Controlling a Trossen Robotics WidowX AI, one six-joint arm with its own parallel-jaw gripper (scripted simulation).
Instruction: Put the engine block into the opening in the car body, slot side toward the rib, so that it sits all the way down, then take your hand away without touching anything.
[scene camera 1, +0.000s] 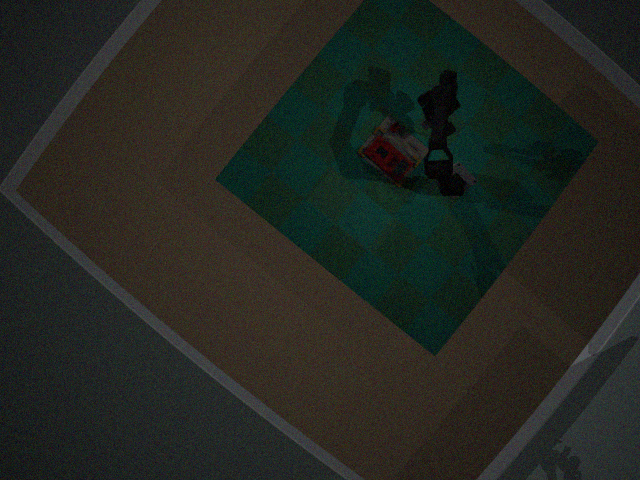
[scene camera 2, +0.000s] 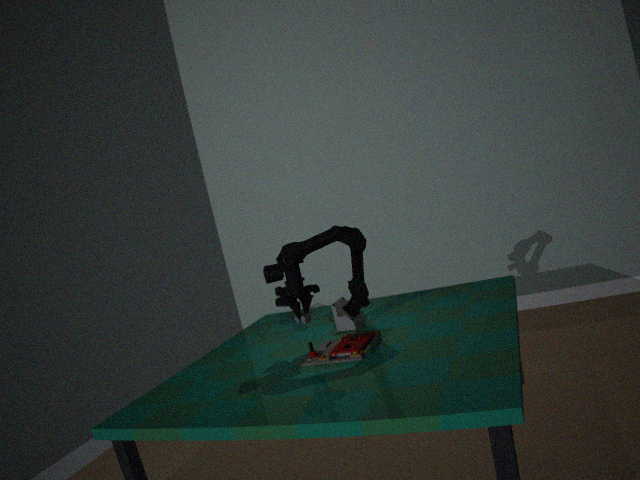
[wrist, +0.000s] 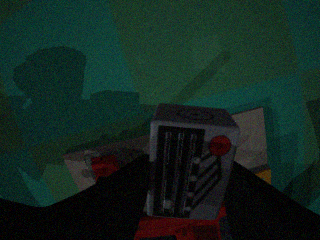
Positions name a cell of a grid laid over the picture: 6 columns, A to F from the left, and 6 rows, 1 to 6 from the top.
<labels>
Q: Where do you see my gripper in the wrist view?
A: At D5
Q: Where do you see my gripper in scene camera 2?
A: At C4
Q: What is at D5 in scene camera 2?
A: A car body.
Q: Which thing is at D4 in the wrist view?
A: An engine block.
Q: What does my gripper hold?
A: An engine block.
</labels>
